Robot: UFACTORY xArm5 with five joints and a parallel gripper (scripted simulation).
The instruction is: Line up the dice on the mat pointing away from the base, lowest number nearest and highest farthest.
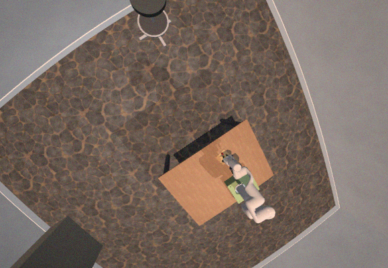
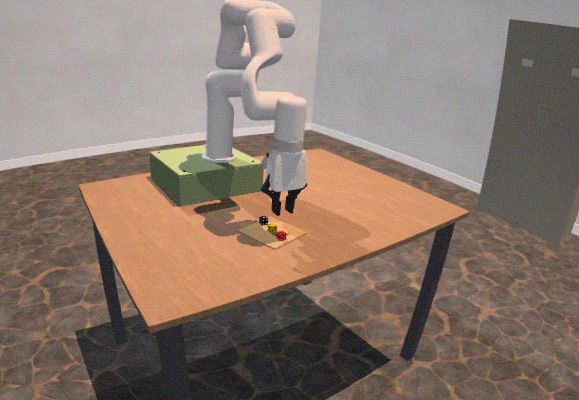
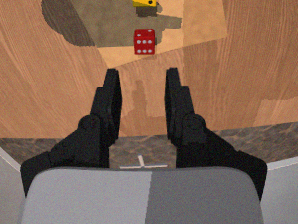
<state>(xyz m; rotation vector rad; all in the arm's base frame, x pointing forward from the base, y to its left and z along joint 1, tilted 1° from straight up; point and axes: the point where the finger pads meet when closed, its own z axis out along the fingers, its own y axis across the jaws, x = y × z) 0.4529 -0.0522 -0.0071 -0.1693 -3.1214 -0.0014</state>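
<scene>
My hand is 9 cm above the red die. The rest, counted from my hand: black die (10 cm behind, 9 cm below, 1 cm to the left); then yellow die (9 cm below, 5 cm behind, 1 cm to the left); then tan mat (10 cm below, 5 cm behind, 1 cm to the left).
</scene>
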